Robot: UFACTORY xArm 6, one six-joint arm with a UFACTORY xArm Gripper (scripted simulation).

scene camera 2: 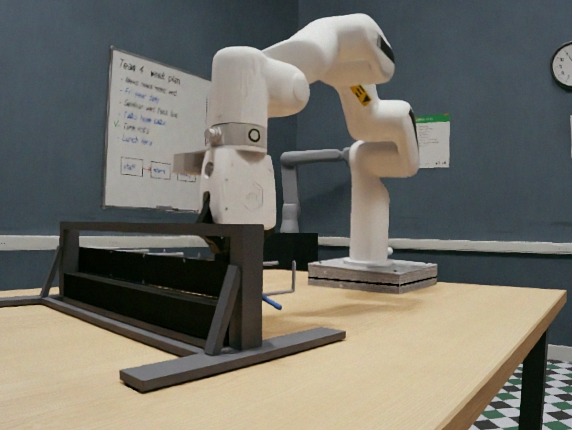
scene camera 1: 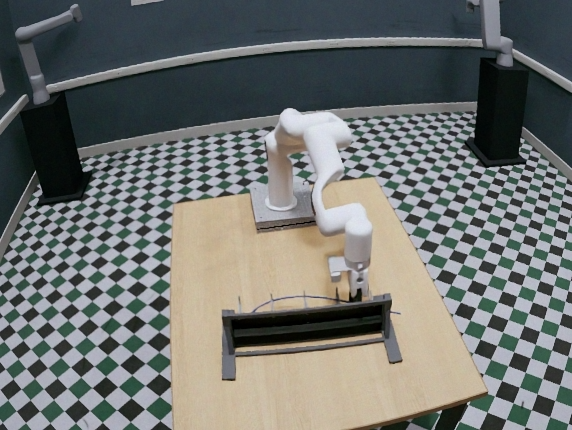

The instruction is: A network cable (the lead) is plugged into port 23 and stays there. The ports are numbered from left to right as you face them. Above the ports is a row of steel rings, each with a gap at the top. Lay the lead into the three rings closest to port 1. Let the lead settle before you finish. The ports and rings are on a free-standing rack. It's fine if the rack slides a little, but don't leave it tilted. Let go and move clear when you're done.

Labels:
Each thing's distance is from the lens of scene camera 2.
grey rack [scene camera 2: 184,316]: 59 cm

